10 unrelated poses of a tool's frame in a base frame.
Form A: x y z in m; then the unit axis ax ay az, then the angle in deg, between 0 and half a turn.
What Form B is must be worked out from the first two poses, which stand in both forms.
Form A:
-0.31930 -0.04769 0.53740 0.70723 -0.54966 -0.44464 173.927
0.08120 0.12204 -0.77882 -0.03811 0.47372 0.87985 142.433
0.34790 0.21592 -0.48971 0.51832 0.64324 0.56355 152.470
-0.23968 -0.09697 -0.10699 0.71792 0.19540 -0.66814 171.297
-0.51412 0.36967 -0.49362 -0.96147 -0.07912 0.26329 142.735
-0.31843 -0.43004 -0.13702 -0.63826 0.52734 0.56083 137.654
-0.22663 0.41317 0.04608 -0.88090 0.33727 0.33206 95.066
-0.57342 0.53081 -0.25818 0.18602 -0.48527 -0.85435 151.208
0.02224 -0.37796 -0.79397 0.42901 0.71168 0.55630 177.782
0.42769 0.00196 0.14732 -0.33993 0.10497 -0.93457 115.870
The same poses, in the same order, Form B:
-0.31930 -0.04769 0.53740 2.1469 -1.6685 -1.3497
0.08120 0.12204 -0.77882 -0.0947 1.1776 2.1872
0.34790 0.21592 -0.48971 1.3793 1.7117 1.4997
-0.23968 -0.09697 -0.10699 2.1464 0.5842 -1.9975
-0.51412 0.36967 -0.49362 -2.3952 -0.1971 0.6559
-0.31843 -0.43004 -0.13702 -1.5334 1.2669 1.3474
-0.22663 0.41317 0.04608 -1.4616 0.5596 0.5510
-0.57342 0.53081 -0.25818 0.4909 -1.2807 -2.2547
0.02224 -0.37796 -0.79397 1.3312 2.2083 1.7261
0.42769 0.00196 0.14732 -0.6874 0.2123 -1.8900

